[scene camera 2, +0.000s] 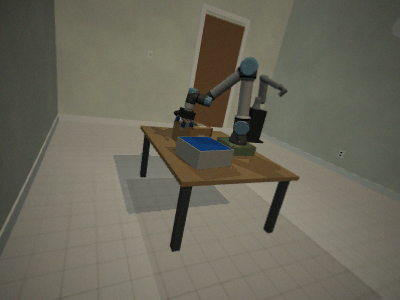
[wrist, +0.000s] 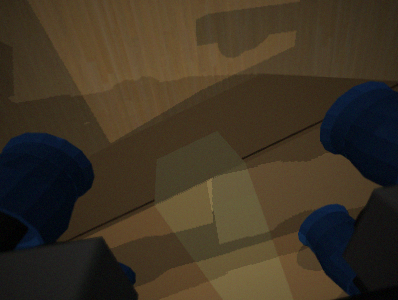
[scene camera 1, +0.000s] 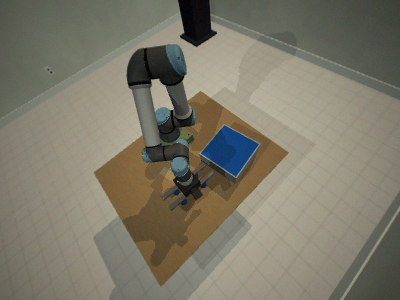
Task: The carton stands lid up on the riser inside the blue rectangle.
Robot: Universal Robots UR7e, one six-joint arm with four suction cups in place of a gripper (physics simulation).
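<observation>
The brown carton (scene camera 2: 197, 131) (wrist: 283, 184) stands lid up on the table, behind the riser as scene camera 2 sees it. A pale tape strip runs across its lid. My suction gripper (scene camera 1: 188, 191) (scene camera 2: 184, 122) (wrist: 205, 196) sits on top of the lid, and its blue cups touch the cardboard. The riser (scene camera 1: 222, 171) (scene camera 2: 202, 158) is a grey box. The blue rectangle (scene camera 1: 231, 150) (scene camera 2: 202, 143) covers its top and has nothing on it. The riser stands just to the right of the gripper in scene camera 1.
The wooden table (scene camera 1: 129, 184) (scene camera 2: 232, 174) stands on black legs. The arm's green base plate (scene camera 1: 188, 137) (scene camera 2: 242, 149) is next to the riser. A black pedestal (scene camera 1: 195, 19) (scene camera 2: 257, 124) with a second arm stands behind the table, near a brown door (scene camera 2: 218, 67).
</observation>
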